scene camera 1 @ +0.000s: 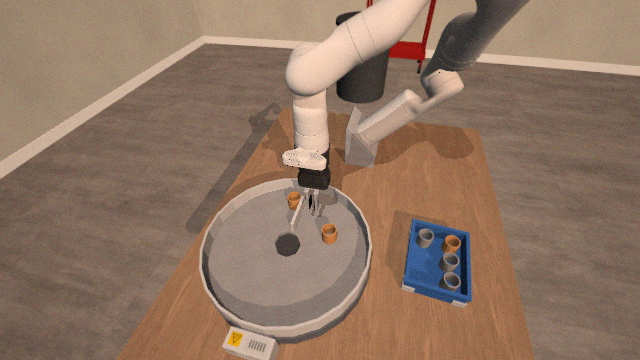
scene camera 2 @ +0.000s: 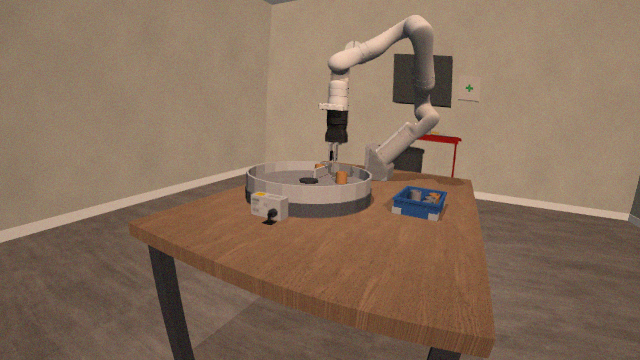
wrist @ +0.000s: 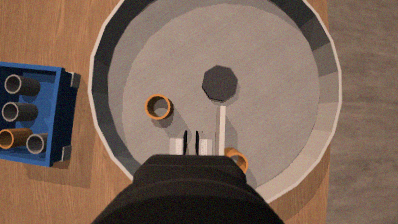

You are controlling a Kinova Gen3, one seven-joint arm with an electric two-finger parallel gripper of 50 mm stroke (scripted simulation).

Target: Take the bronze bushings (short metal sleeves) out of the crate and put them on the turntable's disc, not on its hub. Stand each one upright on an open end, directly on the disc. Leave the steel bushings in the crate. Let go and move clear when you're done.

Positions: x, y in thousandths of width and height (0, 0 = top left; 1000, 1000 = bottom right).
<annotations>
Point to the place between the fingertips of my gripper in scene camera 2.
At 520, 446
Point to a blue crate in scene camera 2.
At 627, 574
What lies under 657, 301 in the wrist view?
A grey turntable disc.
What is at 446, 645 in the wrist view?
My gripper.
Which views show my gripper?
Scene camera 1, scene camera 2 and the wrist view: all of them.
</annotations>
